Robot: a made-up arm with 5 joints.
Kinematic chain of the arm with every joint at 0, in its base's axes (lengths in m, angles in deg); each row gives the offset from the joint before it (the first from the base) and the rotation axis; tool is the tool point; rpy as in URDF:
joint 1: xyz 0.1 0 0.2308 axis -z
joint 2: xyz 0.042 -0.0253 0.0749 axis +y
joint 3: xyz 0.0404 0 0.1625 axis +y
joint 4: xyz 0.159 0 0.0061 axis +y
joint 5: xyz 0.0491 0.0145 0 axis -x
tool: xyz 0 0 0 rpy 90 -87.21 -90
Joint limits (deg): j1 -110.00..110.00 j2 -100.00..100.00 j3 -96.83..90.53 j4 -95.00..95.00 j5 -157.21..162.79
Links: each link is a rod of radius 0.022 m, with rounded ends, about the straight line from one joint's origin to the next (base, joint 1, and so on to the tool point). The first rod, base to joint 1, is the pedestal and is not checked.
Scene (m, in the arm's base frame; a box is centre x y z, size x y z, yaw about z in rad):
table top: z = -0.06
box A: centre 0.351 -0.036 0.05 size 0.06 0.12 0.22 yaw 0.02
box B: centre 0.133 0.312 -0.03 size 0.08 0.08 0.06 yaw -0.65
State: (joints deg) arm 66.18 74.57 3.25 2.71 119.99
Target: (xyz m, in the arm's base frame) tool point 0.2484 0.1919 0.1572
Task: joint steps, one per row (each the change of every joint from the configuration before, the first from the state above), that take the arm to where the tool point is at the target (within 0.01 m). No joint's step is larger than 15 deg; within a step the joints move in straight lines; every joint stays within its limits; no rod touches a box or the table.
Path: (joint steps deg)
1: -12.09 -9.63 5.81 2.13 0.00
2: -12.09 -9.63 5.81 2.13 0.00
3: -12.10 -9.64 5.82 2.13 0.00
4: -12.09 -9.63 5.81 2.14 0.00
5: -12.09 -9.63 5.81 2.13 0.00
6: -12.11 6.11 -2.25 -1.02 0.00
7: -12.11 6.10 -2.24 -1.02 0.00
8: -12.11 6.11 -2.25 -1.02 0.00
9: -12.11 6.11 -2.24 -1.02 0.00
10: -12.12 6.10 -2.24 -1.02 0.00

